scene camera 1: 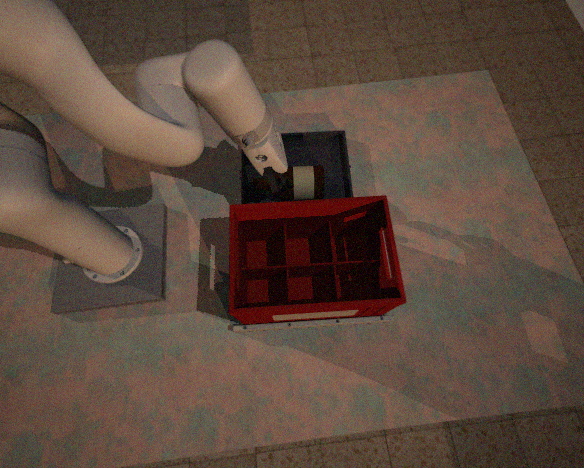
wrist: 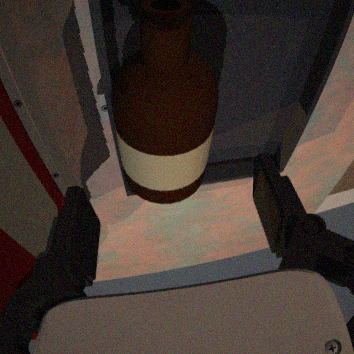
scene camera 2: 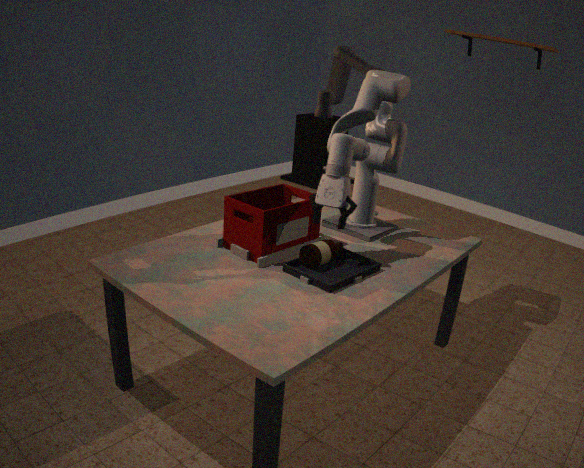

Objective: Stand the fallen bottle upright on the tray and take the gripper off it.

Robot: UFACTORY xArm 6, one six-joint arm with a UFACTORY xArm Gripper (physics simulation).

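Seen in the pictures: gripper, fingertip midpoint: (scene camera 1: pixel 280 168) (wrist: pixel 170 190) (scene camera 2: pixel 328 226); arm's base, origin of the base link: (scene camera 1: pixel 113 254) (scene camera 2: pixel 360 222).
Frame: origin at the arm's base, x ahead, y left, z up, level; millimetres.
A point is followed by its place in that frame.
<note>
The brown bottle (scene camera 1: pixel 304 182) @(z 54, x 419, y 96 mm) (scene camera 2: pixel 324 252) @(z 40, x 428, y 145 mm) (wrist: pixel 166 115) @(z 55, x 362, y 114 mm) with a cream label lies on its side in the dark tray (scene camera 1: pixel 332 150) @(z -15, x 505, y 217 mm) (scene camera 2: pixel 325 282) @(z 6, x 536, y 235 mm) (wrist: pixel 265 70) @(z -15, x 394, y 211 mm), along the side near the crate. Its neck points toward the arm's base and its bottom toward the far edge of the tray. My gripper (scene camera 1: pixel 274 183) (scene camera 2: pixel 330 219) @(z 100, x 370, y 107 mm) (wrist: pixel 170 190) @(z 100, x 370, y 107 mm) is open and empty, above the neck end of the bottle. In the wrist view the bottle shows beyond the fingers, between their lines. In scene camera 1 the gripper and shade partly hide the neck.
A tall red crate (scene camera 1: pixel 310 209) @(z 131, x 415, y -5 mm) (scene camera 2: pixel 244 230) @(z 69, x 543, y -87 mm) (wrist: pixel 31 152) @(z 15, x 414, y 1 mm) with compartments stands close beside the tray, on the bottle's side. Pale strips (scene camera 1: pixel 310 324) @(z 10, x 395, y -191 mm) (scene camera 2: pixel 280 256) @(z -6, x 474, y 11 mm) run along its foot. The arm's grey base plate (scene camera 1: pixel 150 250) @(z 3, x 78, y -1 mm) (scene camera 2: pixel 357 230) @(z 1, x 87, y 44 mm) is on the same table.
</note>
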